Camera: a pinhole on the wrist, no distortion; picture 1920 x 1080 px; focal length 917.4 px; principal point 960.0 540.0 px. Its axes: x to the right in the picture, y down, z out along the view. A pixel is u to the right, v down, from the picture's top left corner.
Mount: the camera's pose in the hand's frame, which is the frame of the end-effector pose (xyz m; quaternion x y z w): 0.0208 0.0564 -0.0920 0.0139 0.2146 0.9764 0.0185
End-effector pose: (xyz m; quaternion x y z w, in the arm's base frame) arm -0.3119 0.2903 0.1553 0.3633 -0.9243 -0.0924 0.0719
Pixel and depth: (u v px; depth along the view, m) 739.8 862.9 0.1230
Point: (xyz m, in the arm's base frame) -0.4024 0.3066 0.1376
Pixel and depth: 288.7 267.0 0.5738
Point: -1.0051 0.3248 -0.0568
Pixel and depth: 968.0 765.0 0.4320
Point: -0.4949 0.4129 -0.1464
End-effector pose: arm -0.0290 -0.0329 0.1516 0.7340 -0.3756 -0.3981 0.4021
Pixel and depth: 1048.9 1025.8 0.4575
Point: -0.4192 -0.1559 0.0293
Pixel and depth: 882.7 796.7 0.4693
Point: -0.3745 -0.2615 0.1088
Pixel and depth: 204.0 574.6 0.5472
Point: -0.2486 -0.6754 0.0881
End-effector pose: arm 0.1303 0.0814 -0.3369 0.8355 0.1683 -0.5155 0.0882
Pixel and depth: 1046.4 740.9 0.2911
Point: 0.0104 -0.0951 -0.4319
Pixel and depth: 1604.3 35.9 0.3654
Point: 0.0575 -0.3845 -0.2269
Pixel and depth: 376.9 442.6 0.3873
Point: 0.1401 -0.1690 -0.7018
